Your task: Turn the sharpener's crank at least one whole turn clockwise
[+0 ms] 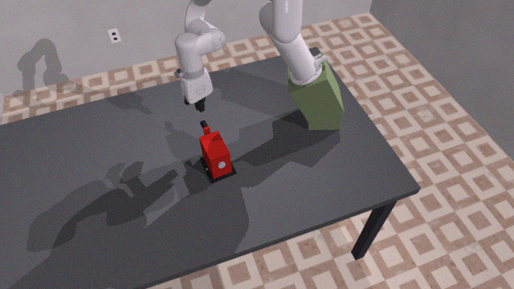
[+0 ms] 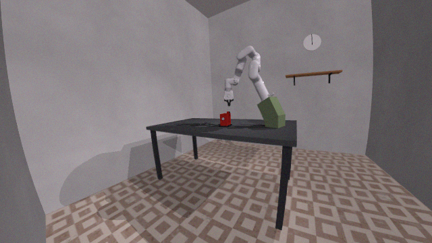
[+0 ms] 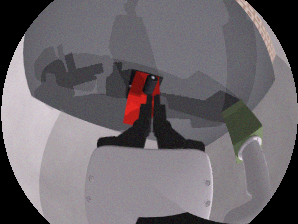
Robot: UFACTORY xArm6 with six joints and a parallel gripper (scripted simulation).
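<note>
Now: hand 90 mm above the black knob and 20 mm to the right of it.
</note>
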